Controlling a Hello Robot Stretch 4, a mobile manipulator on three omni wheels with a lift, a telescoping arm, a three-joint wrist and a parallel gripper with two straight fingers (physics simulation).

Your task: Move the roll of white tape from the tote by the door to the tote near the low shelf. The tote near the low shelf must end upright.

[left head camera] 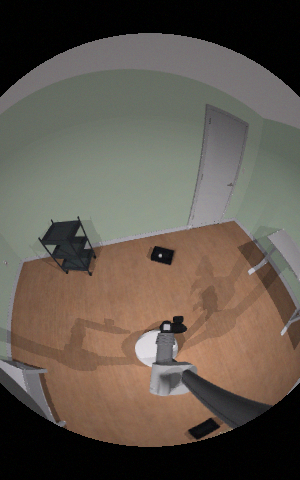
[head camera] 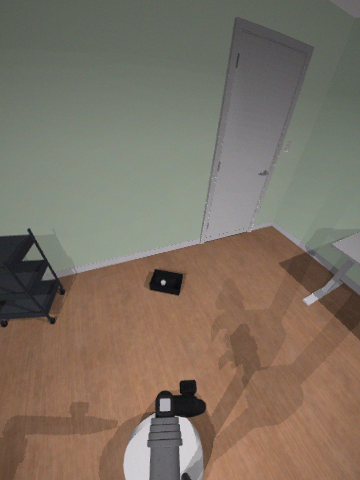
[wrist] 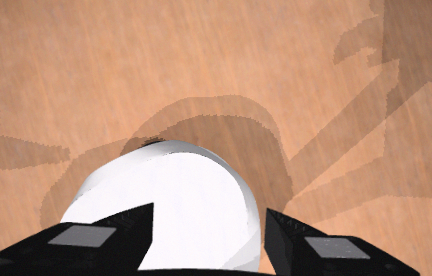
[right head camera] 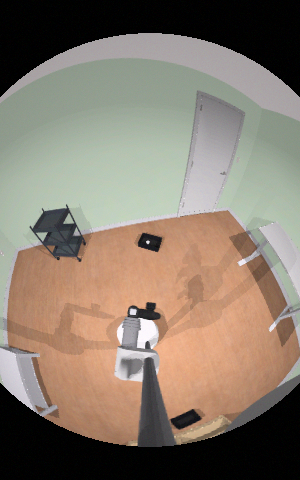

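Pixels of known places: gripper, fingertip midpoint: (wrist: 209,225); robot's base, origin of the base link: (left head camera: 155,347) (wrist: 173,220) (right head camera: 138,333).
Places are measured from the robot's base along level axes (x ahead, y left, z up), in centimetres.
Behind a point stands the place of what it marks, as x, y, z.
Observation:
The black tote by the door (head camera: 174,287) {120.6, -9.0, -2.5} (left head camera: 169,257) {123.7, -12.2, -2.4} (right head camera: 156,244) {123.5, -11.2, -2.4} stands upright on the floor near the wall, left of the door. The small roll of white tape (head camera: 163,282) {125.2, 2.4, -0.1} (left head camera: 160,255) {124.7, 1.4, -0.3} (right head camera: 147,242) {124.6, 2.3, -0.9} lies inside it, toward its left side. The other black tote (left head camera: 204,429) (right head camera: 186,419) is on the floor beside the low wooden shelf (right head camera: 205,430) and appears upright. My gripper (wrist: 209,225) {17.3, -8.7, 52.1} is open and empty, pointing down over my white base, far from both totes. In the head views its fingers cannot be made out beneath the black wrist.
A dark three-tier cart (head camera: 30,301) {93.3, 119.3, 10.5} (left head camera: 76,261) {91.5, 121.2, 10.5} (right head camera: 68,246) {79.2, 96.6, 36.1} stands along the wall, left of the tote by the door. A white table (left head camera: 285,250) {85.7, -165.8, 69.2} (right head camera: 277,240) {92.2, -170.7, 69.2} stands at the right, and another (left head camera: 20,382) (right head camera: 17,372) at the lower left. The closed door (head camera: 250,125) {203.6, -78.2, 138.3} is at the back right.

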